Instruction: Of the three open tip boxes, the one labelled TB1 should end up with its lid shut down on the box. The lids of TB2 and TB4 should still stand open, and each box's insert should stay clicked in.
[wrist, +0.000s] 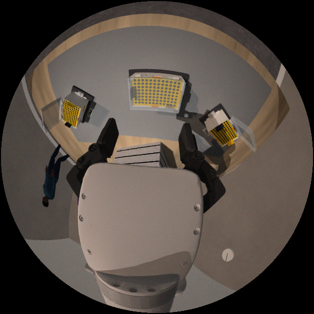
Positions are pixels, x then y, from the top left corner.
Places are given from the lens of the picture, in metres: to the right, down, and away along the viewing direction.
clear lid (154, 93): -0.01, -0.14, 0.19
grey mat (99, 65): -0.16, -0.26, 0.16
The marked spots on the clear lid and the grey mat are 0.20 m apart.
